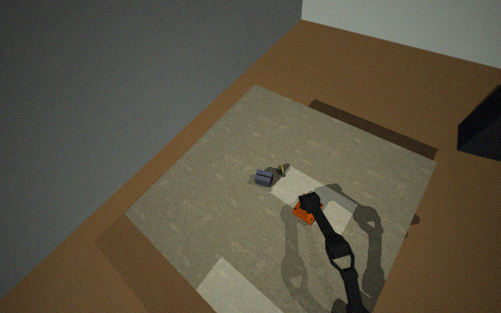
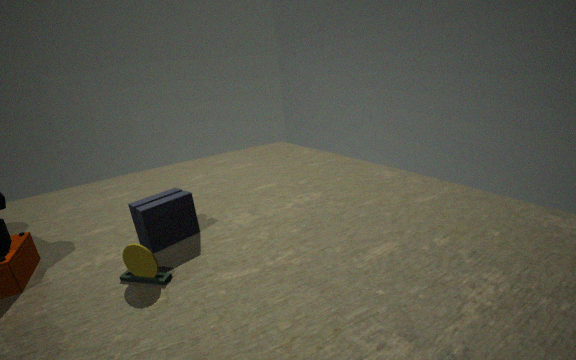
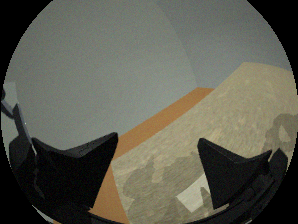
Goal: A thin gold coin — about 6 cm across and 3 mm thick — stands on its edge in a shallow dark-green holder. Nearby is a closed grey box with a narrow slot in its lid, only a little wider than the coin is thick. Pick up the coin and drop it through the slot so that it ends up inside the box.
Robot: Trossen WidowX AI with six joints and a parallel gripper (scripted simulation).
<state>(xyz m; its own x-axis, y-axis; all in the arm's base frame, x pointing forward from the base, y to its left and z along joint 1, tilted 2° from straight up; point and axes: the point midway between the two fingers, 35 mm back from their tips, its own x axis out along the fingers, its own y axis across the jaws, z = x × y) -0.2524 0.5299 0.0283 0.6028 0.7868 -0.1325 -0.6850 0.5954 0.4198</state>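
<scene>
The coin is 72 cm to the right of my gripper tip, 43 cm ahead of it and 7 cm below it.
</scene>
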